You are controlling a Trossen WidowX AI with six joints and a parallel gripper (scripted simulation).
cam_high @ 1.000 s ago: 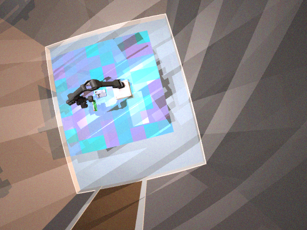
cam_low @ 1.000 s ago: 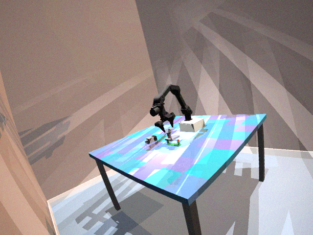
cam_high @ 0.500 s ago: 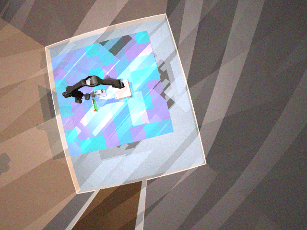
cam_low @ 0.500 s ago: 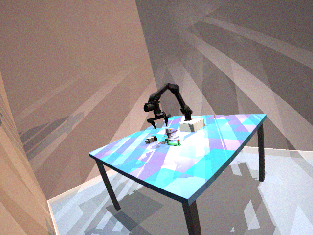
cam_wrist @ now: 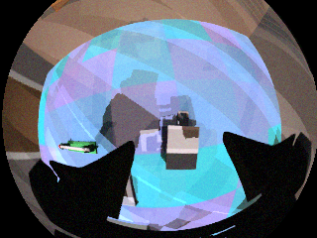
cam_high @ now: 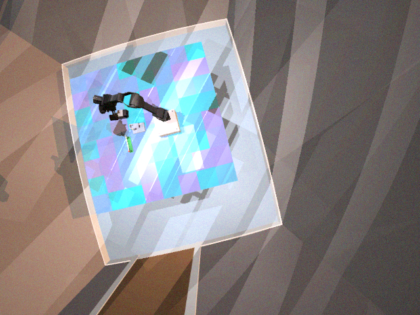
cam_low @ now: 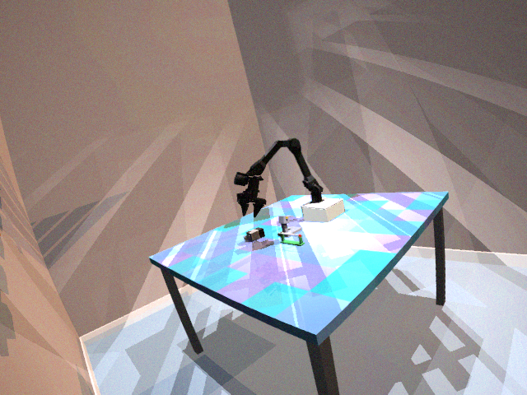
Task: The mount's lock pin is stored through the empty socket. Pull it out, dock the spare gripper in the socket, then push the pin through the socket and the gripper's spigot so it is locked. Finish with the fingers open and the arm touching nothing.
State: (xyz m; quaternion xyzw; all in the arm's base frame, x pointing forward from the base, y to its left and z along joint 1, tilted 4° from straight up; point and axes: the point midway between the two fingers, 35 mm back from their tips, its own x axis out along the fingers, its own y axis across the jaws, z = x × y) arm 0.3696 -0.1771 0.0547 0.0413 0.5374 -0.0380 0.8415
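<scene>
Now: gripper tip 11 cm above the spare gripper, 2 cm to the left of it and 1 cm past it. The rest, counted from my gripper tip: green mount (27 cm to the left, 11 cm below, 1 cm ahead); grey mount (16 cm to the left, 11 cm behind, 8 cm below).
</scene>
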